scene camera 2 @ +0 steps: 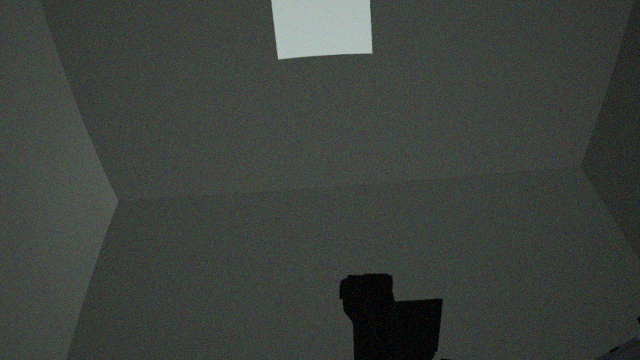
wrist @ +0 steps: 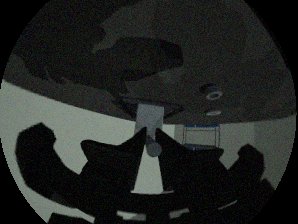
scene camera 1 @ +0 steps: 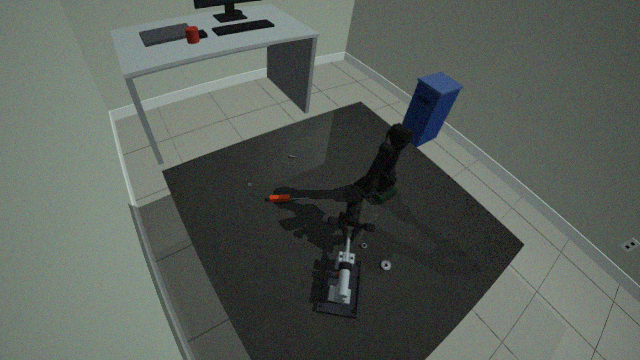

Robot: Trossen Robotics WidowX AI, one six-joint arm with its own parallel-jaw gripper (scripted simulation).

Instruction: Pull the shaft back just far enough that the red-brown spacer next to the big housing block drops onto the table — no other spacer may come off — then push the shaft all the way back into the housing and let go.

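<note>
My gripper [scene camera 1: 347,245] visible. Gripper [wrist: 151,130] too.
</note>
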